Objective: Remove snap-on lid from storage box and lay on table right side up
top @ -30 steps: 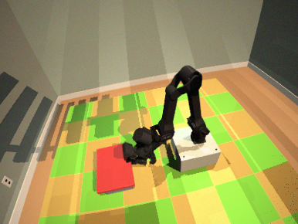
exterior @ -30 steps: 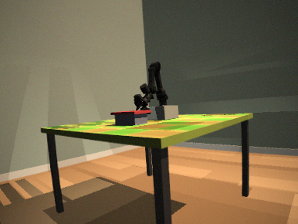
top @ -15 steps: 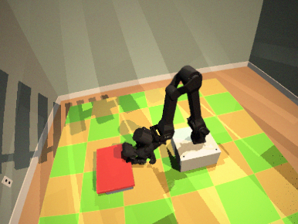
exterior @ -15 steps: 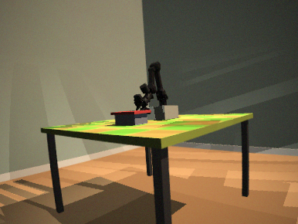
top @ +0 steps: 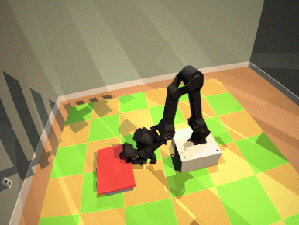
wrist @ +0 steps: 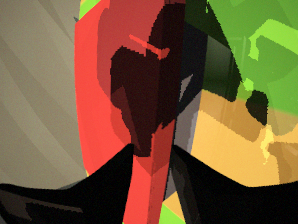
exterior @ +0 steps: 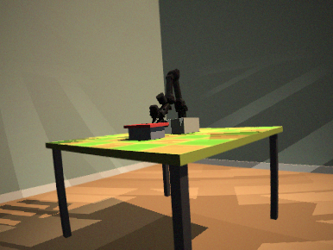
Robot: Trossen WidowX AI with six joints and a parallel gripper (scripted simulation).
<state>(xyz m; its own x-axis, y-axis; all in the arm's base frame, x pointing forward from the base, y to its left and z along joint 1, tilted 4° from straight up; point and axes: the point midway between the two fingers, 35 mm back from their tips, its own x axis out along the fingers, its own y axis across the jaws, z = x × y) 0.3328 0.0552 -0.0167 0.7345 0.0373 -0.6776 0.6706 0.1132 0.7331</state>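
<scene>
Now: the red lid 7 cm ahead of my gripper tip and 1 cm to the left of it. Also, from my gripper tip: grey storage box: 7 cm ahead, 1 cm to the left, 4 cm below.
</scene>
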